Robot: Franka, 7 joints.
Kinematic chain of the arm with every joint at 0, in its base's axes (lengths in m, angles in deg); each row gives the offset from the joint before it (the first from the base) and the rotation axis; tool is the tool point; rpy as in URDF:
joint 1: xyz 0 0 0.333 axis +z
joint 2: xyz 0 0 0 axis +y
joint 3: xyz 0 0 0.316 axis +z
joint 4: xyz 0.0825 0 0 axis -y
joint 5: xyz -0.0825 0 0.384 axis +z
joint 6: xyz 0 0 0 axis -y
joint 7: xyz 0.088 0 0 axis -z
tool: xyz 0 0 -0.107 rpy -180 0 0
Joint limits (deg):
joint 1: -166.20..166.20
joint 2: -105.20..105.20
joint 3: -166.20..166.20
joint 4: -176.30..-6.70
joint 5: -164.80..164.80
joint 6: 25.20..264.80
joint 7: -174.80..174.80
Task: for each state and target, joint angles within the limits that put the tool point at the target. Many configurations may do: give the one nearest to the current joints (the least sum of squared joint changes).
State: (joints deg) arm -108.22 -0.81 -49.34 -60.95 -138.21 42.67 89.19
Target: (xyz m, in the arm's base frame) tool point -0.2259 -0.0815 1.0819
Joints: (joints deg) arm -101.49 0.59 -43.00 -44.00 -148.88 62.08 89.19
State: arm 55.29 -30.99 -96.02 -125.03 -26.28 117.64 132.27
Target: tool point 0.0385 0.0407 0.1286
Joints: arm 76.24 -50.99 -142.34 -176.30 -35.93 96.65 132.27
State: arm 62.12 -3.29 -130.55 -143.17 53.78 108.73 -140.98
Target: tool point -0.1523 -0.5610 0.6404
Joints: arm 42.09 4.46 -151.88 -101.73 56.33 122.33 -140.98
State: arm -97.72 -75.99 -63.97 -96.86 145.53 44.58 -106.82
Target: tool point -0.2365 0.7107 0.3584
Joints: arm -102.74 -100.82 -77.57 -74.05 154.86 56.93 -106.82
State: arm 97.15 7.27 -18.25 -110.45 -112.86 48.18 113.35
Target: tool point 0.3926 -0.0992 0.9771
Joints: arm 80.67 -22.44 -48.79 -70.50 -124.62 73.96 113.35
